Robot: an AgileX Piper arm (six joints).
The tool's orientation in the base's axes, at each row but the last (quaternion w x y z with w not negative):
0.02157, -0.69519, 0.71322, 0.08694
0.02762, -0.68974, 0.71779, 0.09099
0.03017, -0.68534, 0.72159, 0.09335
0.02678, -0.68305, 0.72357, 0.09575
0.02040, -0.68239, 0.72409, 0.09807
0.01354, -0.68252, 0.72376, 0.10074
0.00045, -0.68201, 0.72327, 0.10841
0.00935, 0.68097, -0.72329, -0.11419
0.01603, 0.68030, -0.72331, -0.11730
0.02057, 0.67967, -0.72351, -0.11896
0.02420, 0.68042, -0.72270, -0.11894
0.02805, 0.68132, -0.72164, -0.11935
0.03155, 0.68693, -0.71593, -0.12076
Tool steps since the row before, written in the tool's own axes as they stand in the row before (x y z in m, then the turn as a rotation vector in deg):
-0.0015, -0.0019, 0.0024, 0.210, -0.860, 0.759
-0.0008, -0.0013, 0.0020, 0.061, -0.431, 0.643
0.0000, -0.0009, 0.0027, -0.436, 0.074, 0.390
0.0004, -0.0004, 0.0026, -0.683, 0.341, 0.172
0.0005, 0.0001, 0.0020, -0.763, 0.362, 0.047
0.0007, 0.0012, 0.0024, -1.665, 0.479, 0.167
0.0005, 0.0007, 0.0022, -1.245, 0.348, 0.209
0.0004, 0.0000, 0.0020, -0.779, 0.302, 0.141
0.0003, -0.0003, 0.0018, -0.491, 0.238, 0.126
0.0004, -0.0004, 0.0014, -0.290, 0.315, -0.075
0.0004, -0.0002, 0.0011, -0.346, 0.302, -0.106
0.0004, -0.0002, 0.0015, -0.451, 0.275, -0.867
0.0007, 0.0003, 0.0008, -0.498, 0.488, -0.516
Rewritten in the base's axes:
0.0017, 0.0018, -0.0023, 0.781, -0.106, -0.860
0.0012, 0.0011, -0.0020, 0.371, 0.035, -0.681
0.0007, 0.0004, -0.0027, -0.081, 0.501, -0.301
0.0001, 0.0000, -0.0027, -0.310, 0.718, -0.018
-0.0003, -0.0001, -0.0020, -0.312, 0.777, 0.120
-0.0015, -0.0002, -0.0023, -0.381, 1.691, 0.159
-0.0010, -0.0001, -0.0021, -0.287, 1.277, 0.035
-0.0004, -0.0001, -0.0020, -0.264, 0.805, 0.027
-0.0001, 0.0000, -0.0018, -0.220, 0.515, -0.010
0.0001, -0.0002, -0.0015, -0.272, 0.291, 0.174
-0.0001, -0.0003, -0.0012, -0.249, 0.341, 0.209
-0.0001, -0.0002, -0.0015, -0.061, 0.342, 0.954
-0.0005, -0.0006, -0.0008, -0.340, 0.440, 0.666

